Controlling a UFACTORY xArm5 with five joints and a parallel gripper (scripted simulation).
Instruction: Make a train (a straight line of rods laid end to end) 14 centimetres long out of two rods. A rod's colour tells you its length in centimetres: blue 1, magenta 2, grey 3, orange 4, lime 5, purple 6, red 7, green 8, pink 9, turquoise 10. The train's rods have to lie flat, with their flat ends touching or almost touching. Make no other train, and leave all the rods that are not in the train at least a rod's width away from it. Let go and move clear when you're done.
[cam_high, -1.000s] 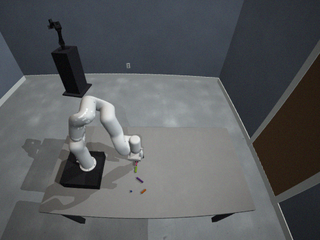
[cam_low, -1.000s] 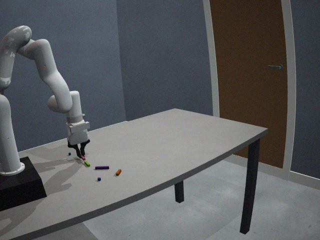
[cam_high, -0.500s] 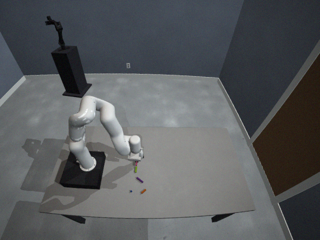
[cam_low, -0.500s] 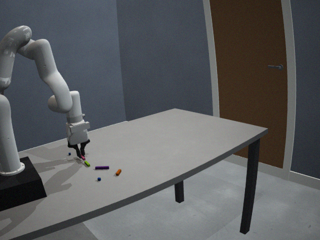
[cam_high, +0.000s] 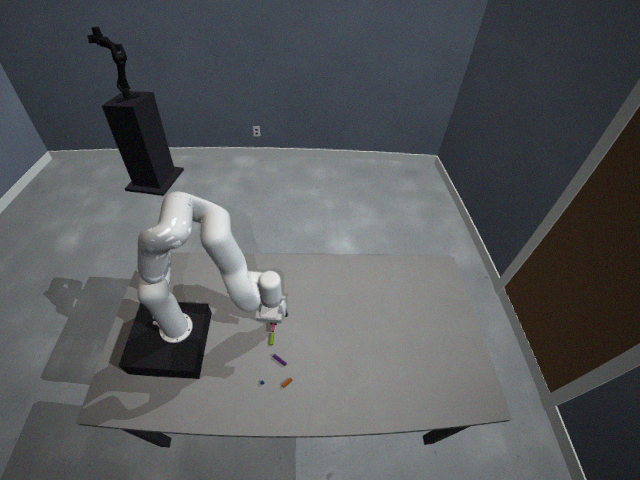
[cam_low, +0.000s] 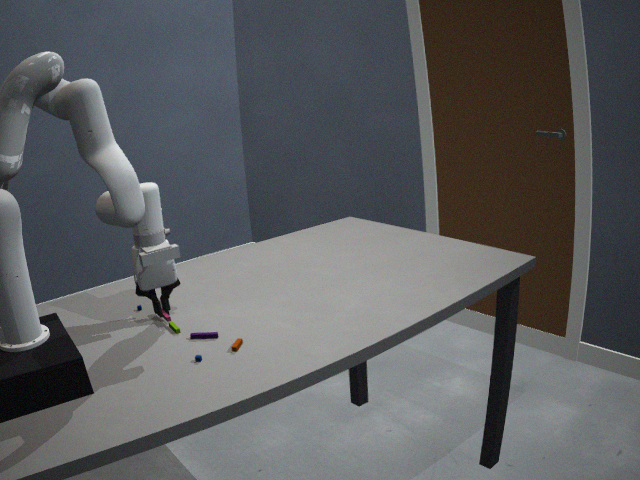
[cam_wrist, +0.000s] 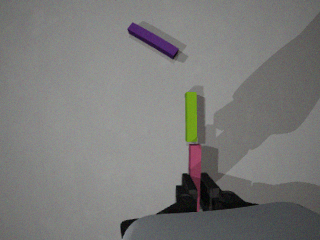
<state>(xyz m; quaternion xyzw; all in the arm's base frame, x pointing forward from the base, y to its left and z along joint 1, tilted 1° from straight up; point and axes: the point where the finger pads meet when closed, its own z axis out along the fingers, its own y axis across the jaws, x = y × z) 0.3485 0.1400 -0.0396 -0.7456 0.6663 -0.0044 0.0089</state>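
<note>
My gripper is now 1 cm short of the lime rod, 7 cm to the left of it and 3 cm above it. From my hand the other things lie so: orange rod 10 cm ahead, 23 cm to the right, 3 cm below; then purple rod 6 cm ahead, 15 cm to the right, 3 cm below; then pink rod 2 cm below.
</note>
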